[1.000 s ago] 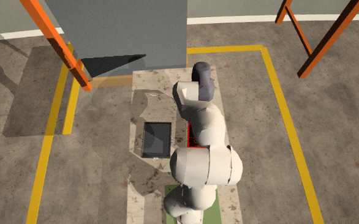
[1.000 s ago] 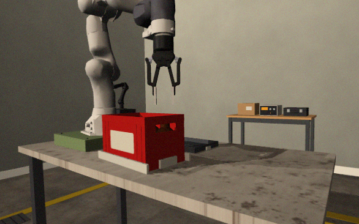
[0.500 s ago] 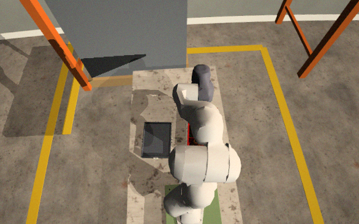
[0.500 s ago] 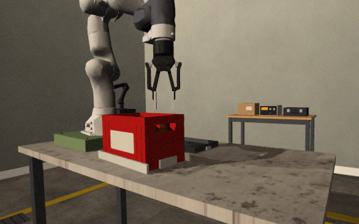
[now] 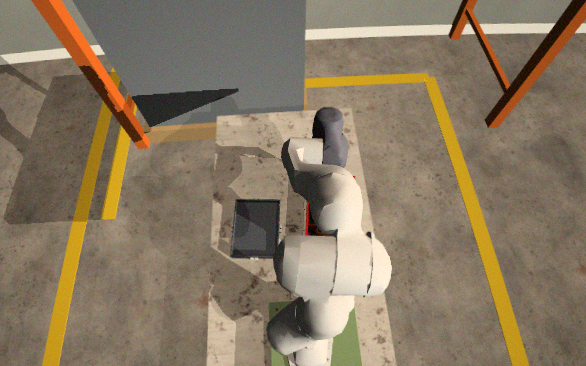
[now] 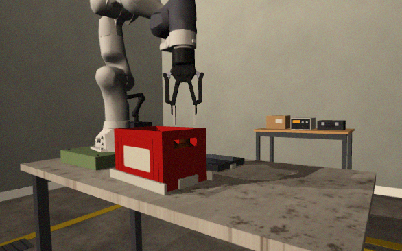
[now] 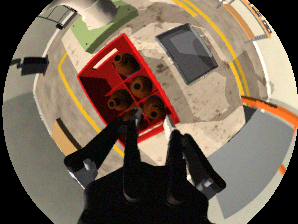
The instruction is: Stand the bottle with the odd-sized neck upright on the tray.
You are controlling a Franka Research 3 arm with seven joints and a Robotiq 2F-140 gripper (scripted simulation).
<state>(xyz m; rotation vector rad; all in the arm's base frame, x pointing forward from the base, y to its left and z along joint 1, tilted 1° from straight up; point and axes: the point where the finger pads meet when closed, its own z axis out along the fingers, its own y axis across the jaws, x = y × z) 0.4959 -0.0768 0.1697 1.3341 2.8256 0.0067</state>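
Now: the red crate 130 mm below my hand, 90 mm behind it and 30 mm to the right of it. From my hand the other things lie so: dark tray: 270 mm to the left, 200 mm below, 100 mm behind; brown bottle: 130 mm below, 90 mm behind, 80 mm to the right.
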